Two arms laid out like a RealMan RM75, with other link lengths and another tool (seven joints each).
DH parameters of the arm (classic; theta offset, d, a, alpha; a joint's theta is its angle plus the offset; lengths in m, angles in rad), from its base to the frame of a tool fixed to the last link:
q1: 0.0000 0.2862 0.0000 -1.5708
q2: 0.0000 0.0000 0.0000 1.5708
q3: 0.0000 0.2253 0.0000 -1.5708
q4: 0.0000 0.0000 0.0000 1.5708
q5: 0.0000 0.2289 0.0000 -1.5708
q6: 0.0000 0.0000 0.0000 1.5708
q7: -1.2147 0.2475 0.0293 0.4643
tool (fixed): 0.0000 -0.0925 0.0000 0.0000
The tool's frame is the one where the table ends.
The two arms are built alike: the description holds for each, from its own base.
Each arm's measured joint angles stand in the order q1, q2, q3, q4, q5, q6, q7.
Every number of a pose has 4 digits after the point.
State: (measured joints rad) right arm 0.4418 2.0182 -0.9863 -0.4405 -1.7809 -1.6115 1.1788; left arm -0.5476 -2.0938 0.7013 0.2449 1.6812 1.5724 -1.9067
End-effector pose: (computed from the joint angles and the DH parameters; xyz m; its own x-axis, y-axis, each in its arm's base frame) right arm 0.3036 0.2752 -0.0193 0.6370 0.7451 -0.1976 0.3269 -0.4932 -0.8062; left arm -0.2327 0.3570 0.0142 -0.7086 0.6333 -0.3110 0.5379 0.7702 0.3427
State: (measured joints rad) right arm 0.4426 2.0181 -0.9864 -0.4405 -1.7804 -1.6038 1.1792; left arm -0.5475 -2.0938 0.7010 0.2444 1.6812 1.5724 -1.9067
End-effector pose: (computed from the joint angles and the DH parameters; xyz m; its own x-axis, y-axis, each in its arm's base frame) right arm 0.3043 0.2764 -0.0193 0.6403 0.7440 -0.1911 0.3292 -0.4905 -0.8068; left arm -0.2328 0.3570 0.0141 -0.7089 0.6329 -0.3113 0.5374 0.7705 0.3429
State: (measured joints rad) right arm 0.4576 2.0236 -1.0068 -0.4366 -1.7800 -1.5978 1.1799; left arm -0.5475 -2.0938 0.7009 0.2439 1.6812 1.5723 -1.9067
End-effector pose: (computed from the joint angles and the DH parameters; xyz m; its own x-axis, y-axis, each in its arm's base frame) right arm 0.2996 0.2776 -0.0242 0.6282 0.7516 -0.2009 0.3422 -0.4988 -0.7963; left arm -0.2328 0.3569 0.0140 -0.7091 0.6326 -0.3116 0.5370 0.7708 0.3428
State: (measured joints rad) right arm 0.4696 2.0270 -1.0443 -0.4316 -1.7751 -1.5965 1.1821; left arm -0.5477 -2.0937 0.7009 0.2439 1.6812 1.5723 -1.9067
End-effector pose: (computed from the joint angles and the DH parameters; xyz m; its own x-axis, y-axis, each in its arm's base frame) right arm 0.2954 0.2757 -0.0299 0.6138 0.7581 -0.2200 0.3588 -0.5162 -0.7777; left arm -0.2328 0.3570 0.0141 -0.7090 0.6327 -0.3115 0.5372 0.7707 0.3428
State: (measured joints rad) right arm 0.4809 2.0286 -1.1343 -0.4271 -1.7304 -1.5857 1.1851; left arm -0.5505 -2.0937 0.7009 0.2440 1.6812 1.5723 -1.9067
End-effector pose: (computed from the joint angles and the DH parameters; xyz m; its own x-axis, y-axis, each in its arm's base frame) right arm 0.2890 0.2727 -0.0388 0.5928 0.7667 -0.2466 0.3810 -0.5368 -0.7528; left arm -0.2318 0.3576 0.0141 -0.7072 0.6348 -0.3115 0.5394 0.7691 0.3428
